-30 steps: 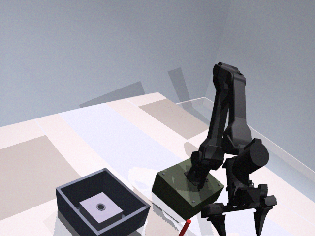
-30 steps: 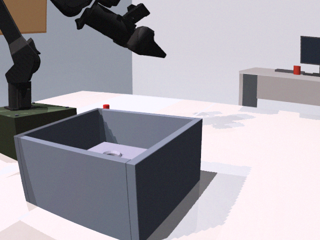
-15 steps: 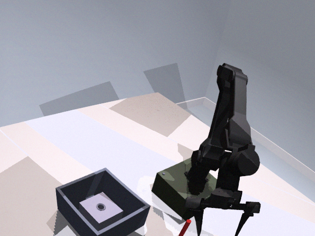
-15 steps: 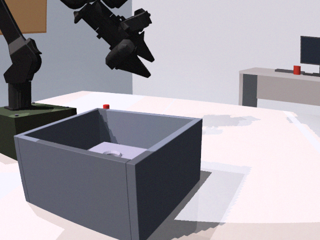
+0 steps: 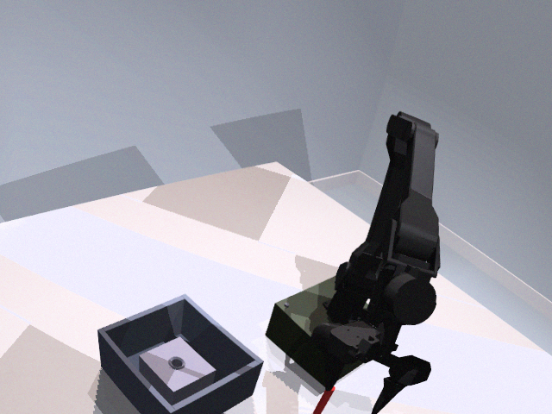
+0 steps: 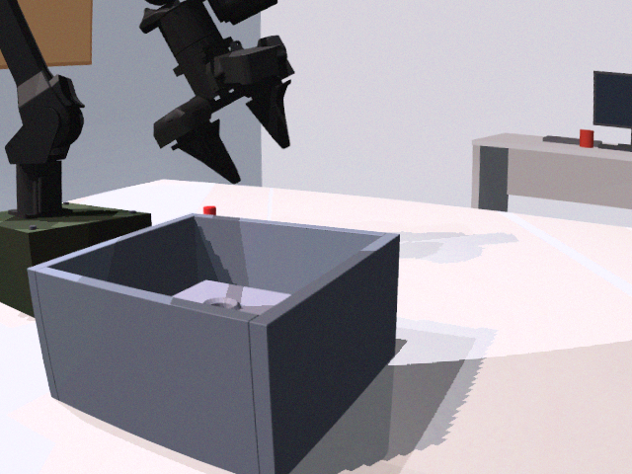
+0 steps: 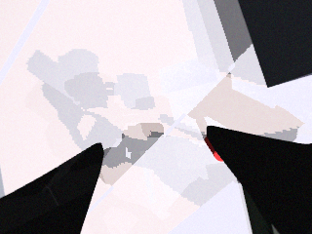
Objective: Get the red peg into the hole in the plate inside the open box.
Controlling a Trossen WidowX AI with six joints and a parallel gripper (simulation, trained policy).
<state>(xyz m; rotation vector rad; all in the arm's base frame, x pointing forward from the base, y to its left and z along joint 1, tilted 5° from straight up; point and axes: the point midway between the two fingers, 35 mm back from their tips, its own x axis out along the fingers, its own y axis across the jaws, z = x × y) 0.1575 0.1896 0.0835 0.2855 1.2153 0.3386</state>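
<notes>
Right now the red peg is 20 mm behind my gripper tip, 60 mm to the right of it and 80 mm below it. The rest, counted from my gripper tip: grey box: 170 mm ahead, 210 mm to the right, 100 mm below; then light grey plate: 170 mm ahead, 210 mm to the right, 80 mm below.
</notes>
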